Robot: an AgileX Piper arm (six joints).
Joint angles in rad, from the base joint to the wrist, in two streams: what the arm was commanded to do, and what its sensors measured. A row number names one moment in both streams.
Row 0, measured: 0.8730, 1.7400, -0.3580, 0.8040, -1.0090, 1.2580
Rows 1 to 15, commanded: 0.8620, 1.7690, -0.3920, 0.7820, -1.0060, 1.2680; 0.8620, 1.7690, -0.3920, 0.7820, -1.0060, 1.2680; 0.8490, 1.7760, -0.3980, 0.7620, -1.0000, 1.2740; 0.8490, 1.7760, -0.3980, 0.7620, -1.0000, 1.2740; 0.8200, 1.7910, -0.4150, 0.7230, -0.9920, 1.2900; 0.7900, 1.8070, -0.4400, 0.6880, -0.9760, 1.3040; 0.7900, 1.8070, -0.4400, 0.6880, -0.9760, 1.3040; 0.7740, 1.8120, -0.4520, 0.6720, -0.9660, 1.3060; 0.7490, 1.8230, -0.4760, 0.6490, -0.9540, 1.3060; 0.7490, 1.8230, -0.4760, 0.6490, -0.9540, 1.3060; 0.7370, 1.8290, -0.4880, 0.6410, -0.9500, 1.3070; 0.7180, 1.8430, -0.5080, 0.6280, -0.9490, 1.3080; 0.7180, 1.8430, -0.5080, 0.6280, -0.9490, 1.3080; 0.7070, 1.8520, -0.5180, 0.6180, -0.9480, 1.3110; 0.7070, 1.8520, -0.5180, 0.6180, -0.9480, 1.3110
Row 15, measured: 0.7350, 1.8360, -0.4890, 0.6510, -0.9570, 1.3070
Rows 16 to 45, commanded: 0.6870, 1.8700, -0.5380, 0.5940, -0.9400, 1.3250; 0.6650, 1.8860, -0.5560, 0.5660, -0.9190, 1.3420; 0.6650, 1.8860, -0.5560, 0.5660, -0.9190, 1.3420; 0.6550, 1.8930, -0.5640, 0.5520, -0.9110, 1.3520; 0.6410, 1.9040, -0.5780, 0.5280, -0.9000, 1.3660; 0.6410, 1.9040, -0.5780, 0.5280, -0.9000, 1.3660; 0.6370, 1.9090, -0.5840, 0.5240, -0.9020, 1.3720; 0.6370, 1.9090, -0.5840, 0.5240, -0.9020, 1.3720; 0.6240, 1.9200, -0.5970, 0.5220, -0.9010, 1.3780; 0.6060, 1.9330, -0.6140, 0.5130, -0.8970, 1.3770; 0.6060, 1.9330, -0.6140, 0.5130, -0.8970, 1.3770; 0.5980, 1.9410, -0.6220, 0.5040, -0.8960, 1.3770; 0.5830, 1.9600, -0.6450, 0.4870, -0.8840, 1.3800; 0.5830, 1.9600, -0.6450, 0.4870, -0.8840, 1.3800; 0.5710, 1.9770, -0.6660, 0.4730, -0.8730, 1.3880; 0.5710, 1.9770, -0.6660, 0.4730, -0.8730, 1.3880; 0.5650, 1.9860, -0.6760, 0.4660, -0.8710, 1.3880; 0.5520, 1.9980, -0.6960, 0.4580, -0.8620, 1.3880; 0.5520, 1.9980, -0.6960, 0.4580, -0.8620, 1.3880; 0.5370, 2.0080, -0.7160, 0.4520, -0.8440, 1.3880; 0.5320, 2.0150, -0.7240, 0.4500, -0.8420, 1.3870; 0.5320, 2.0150, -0.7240, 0.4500, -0.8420, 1.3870; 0.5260, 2.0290, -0.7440, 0.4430, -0.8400, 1.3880; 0.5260, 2.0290, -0.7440, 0.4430, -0.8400, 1.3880; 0.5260, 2.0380, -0.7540, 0.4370, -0.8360, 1.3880; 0.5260, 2.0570, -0.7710, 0.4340, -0.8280, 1.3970; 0.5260, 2.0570, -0.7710, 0.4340, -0.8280, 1.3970; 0.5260, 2.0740, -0.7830, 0.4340, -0.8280, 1.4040; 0.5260, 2.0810, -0.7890, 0.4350, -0.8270, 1.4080; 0.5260, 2.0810, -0.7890, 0.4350, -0.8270, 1.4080
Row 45, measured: 0.5310, 2.0640, -0.7680, 0.4480, -0.8340, 1.3950
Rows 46 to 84, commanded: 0.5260, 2.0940, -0.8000, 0.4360, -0.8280, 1.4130; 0.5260, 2.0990, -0.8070, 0.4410, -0.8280, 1.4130; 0.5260, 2.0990, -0.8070, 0.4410, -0.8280, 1.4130; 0.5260, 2.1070, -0.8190, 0.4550, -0.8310, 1.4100; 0.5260, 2.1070, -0.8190, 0.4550, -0.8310, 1.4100; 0.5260, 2.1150, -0.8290, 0.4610, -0.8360, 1.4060; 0.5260, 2.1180, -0.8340, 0.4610, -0.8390, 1.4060; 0.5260, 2.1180, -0.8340, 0.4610, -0.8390, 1.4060; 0.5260, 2.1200, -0.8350, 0.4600, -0.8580, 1.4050; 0.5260, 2.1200, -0.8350, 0.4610, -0.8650, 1.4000; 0.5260, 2.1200, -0.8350, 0.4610, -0.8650, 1.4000; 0.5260, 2.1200, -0.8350, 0.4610, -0.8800, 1.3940; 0.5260, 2.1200, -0.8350, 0.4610, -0.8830, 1.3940; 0.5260, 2.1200, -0.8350, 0.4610, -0.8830, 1.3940; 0.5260, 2.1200, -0.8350, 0.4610, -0.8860, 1.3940; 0.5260, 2.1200, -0.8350, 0.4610, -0.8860, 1.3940; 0.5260, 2.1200, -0.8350, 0.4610, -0.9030, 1.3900; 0.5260, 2.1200, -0.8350, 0.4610, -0.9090, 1.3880; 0.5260, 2.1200, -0.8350, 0.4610, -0.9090, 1.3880; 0.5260, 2.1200, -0.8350, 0.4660, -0.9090, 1.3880; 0.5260, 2.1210, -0.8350, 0.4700, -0.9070, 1.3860; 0.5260, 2.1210, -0.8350, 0.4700, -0.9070, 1.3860; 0.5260, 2.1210, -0.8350, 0.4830, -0.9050, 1.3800; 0.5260, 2.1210, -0.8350, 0.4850, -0.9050, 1.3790; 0.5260, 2.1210, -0.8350, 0.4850, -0.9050, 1.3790; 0.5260, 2.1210, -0.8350, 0.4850, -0.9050, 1.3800; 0.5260, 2.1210, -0.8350, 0.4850, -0.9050, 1.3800; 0.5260, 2.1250, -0.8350, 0.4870, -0.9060, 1.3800; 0.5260, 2.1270, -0.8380, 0.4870, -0.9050, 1.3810; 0.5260, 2.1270, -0.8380, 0.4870, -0.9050, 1.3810; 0.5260, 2.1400, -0.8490, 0.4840, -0.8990, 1.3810; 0.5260, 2.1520, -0.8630, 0.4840, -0.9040, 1.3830; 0.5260, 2.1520, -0.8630, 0.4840, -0.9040, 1.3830; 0.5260, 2.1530, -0.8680, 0.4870, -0.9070, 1.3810; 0.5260, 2.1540, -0.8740, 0.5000, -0.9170, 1.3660; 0.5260, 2.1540, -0.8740, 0.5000, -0.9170, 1.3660; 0.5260, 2.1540, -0.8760, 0.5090, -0.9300, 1.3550; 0.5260, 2.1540, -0.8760, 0.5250, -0.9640, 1.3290; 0.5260, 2.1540, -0.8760, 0.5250, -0.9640, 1.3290
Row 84, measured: 0.5310, 2.1560, -0.8580, 0.5020, -0.8910, 1.3760
